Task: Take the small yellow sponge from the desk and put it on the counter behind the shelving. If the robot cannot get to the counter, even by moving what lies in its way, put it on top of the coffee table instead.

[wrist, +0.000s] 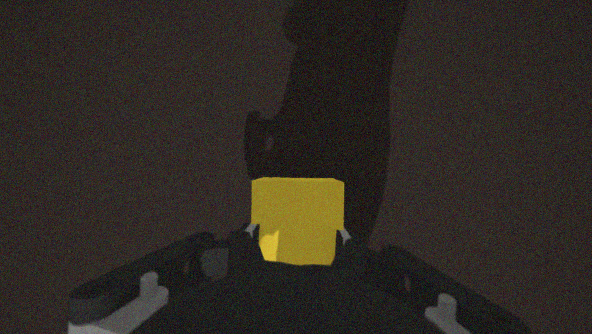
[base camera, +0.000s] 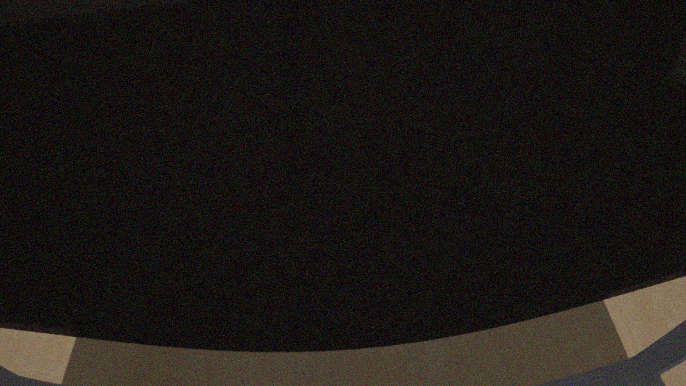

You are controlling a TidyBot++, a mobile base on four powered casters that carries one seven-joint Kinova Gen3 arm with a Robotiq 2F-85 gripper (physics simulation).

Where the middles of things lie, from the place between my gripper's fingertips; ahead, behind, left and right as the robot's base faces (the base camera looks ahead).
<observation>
The yellow sponge (wrist: 299,217) lies 1 cm behind my hand.
</observation>
